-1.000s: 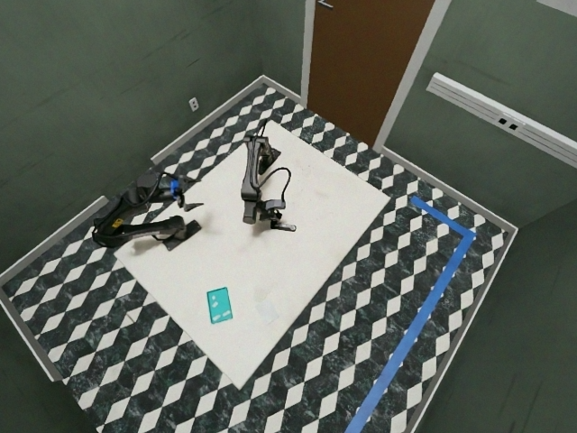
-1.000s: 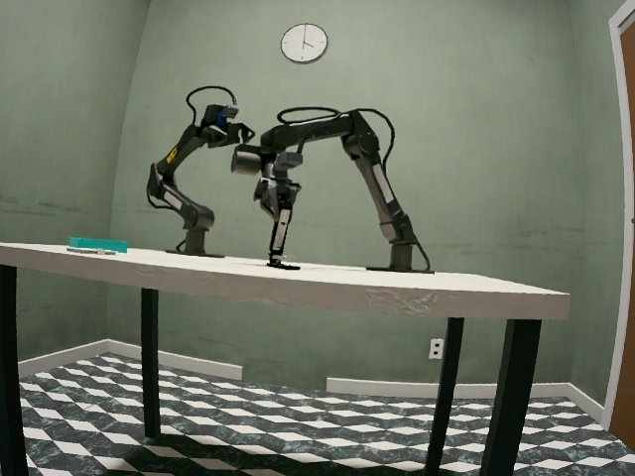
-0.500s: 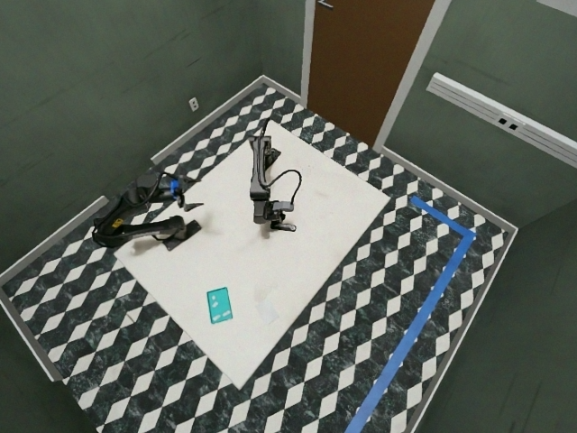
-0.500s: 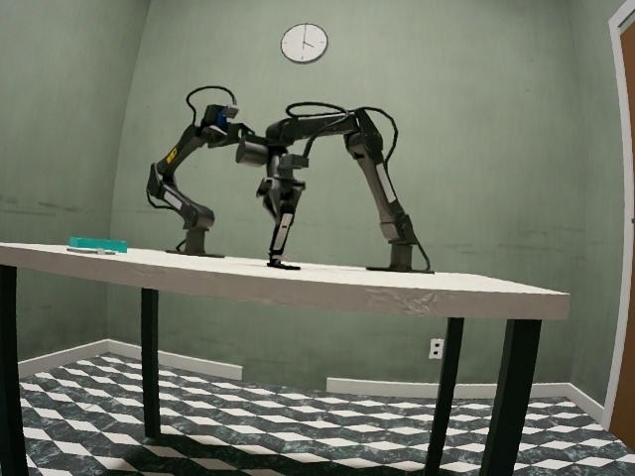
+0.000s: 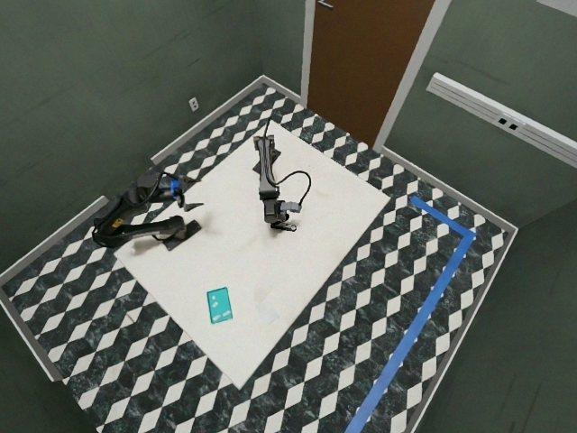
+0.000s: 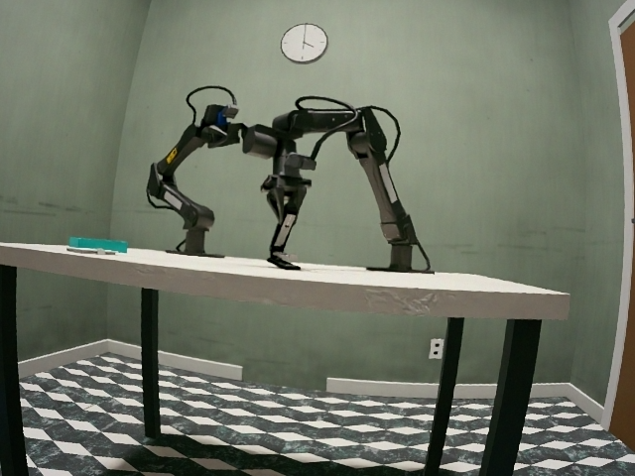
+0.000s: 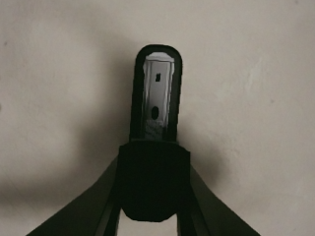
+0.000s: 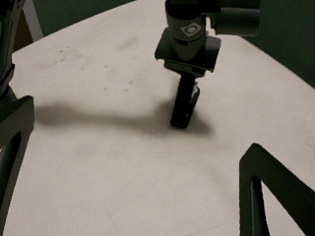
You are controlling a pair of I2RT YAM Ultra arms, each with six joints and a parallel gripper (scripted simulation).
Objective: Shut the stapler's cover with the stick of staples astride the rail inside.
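Right now the black stapler is 5 cm below my left hand, 1 cm to the right of it and 1 cm behind it. The rest, counted from my left hand: stapler cover 2 cm below, 2 cm behind, 1 cm to the right; teal box 49 cm to the right, 9 cm below, 4 cm ahead.
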